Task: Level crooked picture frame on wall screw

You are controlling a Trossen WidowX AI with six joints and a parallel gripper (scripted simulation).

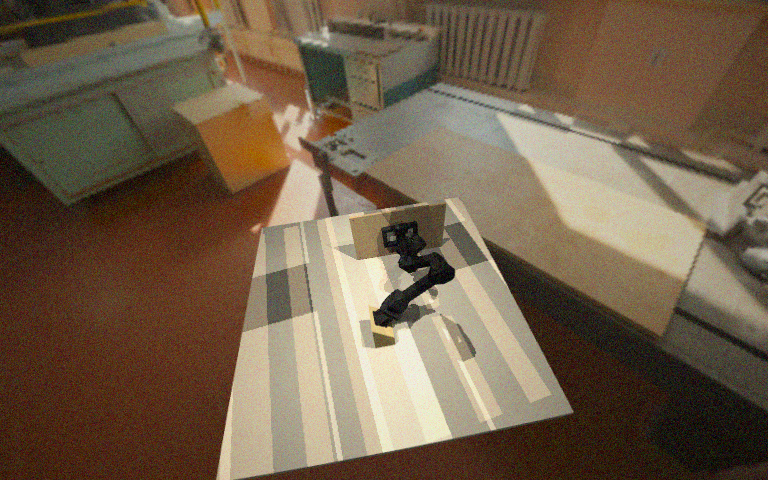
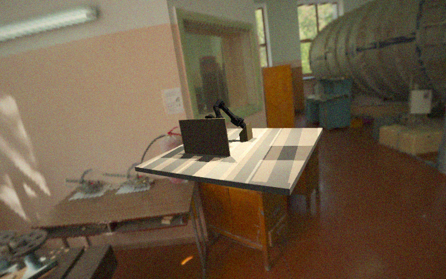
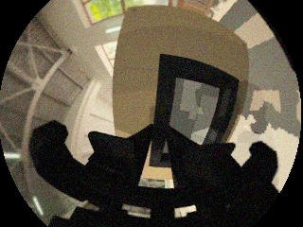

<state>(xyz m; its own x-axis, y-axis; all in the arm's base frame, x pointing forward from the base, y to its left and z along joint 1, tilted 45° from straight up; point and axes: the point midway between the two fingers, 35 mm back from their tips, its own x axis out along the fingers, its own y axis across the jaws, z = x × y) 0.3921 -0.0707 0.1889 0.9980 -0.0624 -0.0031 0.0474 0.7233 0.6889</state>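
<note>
My gripper tip is now 5 cm above the black picture frame, 1 cm to the left of it and 1 cm short of it. The rest, counted from my gripper tip: tan wall board (6 cm below, 2 cm ahead, 1 cm to the right).
</note>
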